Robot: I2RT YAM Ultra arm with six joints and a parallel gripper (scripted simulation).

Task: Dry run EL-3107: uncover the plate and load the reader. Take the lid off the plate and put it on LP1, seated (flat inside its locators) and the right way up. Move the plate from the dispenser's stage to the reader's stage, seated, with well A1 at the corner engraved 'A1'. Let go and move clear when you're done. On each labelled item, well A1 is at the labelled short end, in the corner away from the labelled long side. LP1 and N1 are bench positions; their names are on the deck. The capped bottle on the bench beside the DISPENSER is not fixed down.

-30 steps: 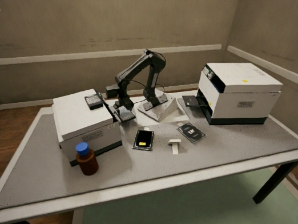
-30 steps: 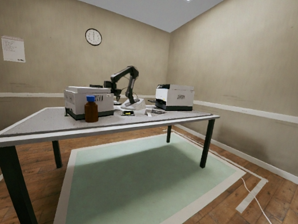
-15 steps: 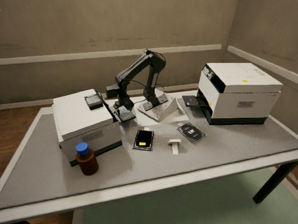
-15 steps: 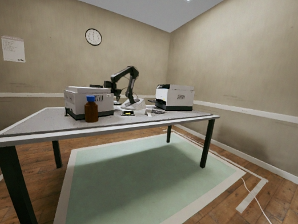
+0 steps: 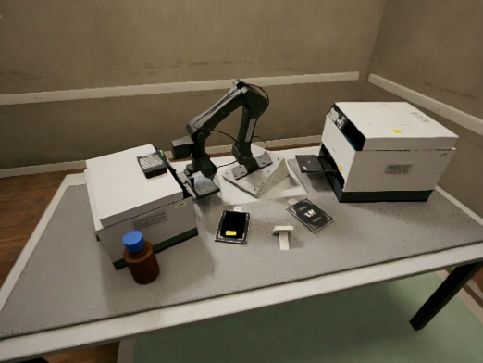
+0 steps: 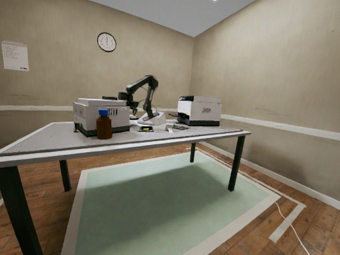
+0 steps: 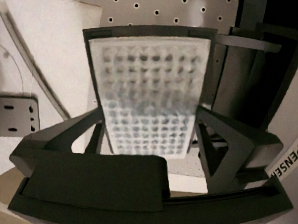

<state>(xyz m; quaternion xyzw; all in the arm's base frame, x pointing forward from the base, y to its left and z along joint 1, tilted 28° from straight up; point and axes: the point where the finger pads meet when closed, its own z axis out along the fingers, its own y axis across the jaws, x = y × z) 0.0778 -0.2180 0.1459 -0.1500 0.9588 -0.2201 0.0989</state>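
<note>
Right now my hand is right at the clear well plate. Also, from my hand: lid (21 cm ahead, 8 cm to the left, 7 cm below); brown capped bottle (32 cm ahead, 25 cm to the right, 2 cm above); LP1 pad (21 cm ahead, 8 cm to the left, 9 cm below).
</note>
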